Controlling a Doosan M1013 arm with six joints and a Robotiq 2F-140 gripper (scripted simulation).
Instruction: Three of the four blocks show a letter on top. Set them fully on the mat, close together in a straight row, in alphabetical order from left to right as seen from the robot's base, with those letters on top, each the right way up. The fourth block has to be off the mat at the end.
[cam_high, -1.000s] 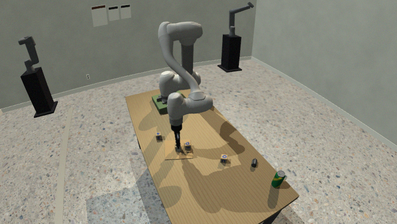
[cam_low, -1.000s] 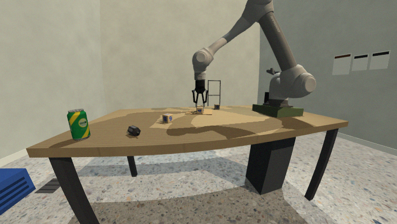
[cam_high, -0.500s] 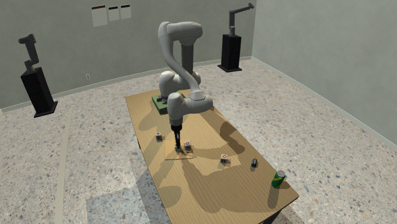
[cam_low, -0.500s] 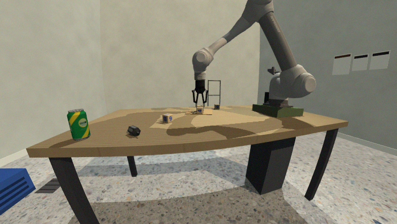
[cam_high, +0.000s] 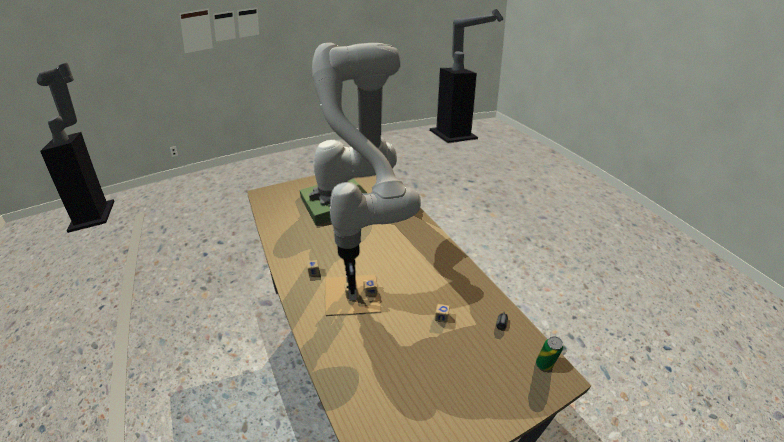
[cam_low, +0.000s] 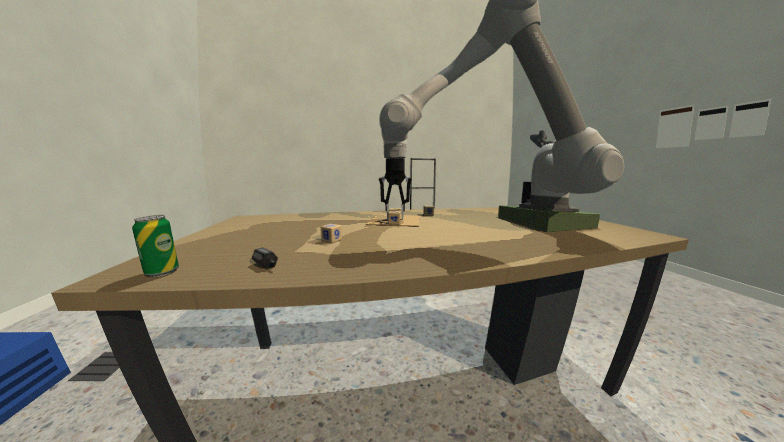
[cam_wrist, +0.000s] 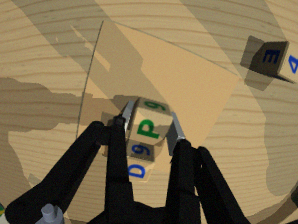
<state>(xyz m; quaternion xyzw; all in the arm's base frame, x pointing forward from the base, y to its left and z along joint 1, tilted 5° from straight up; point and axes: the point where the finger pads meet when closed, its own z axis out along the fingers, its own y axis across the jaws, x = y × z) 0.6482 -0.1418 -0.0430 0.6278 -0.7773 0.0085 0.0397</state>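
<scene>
The tan mat lies 30 mm below my hand. The rest, counted from my hand: D block (70 mm to the left, 10 mm below, 10 mm ahead); blue-lettered block (250 mm to the left, 240 mm ahead, 10 mm below); black object (440 mm to the left, 360 mm ahead, 20 mm below).
</scene>
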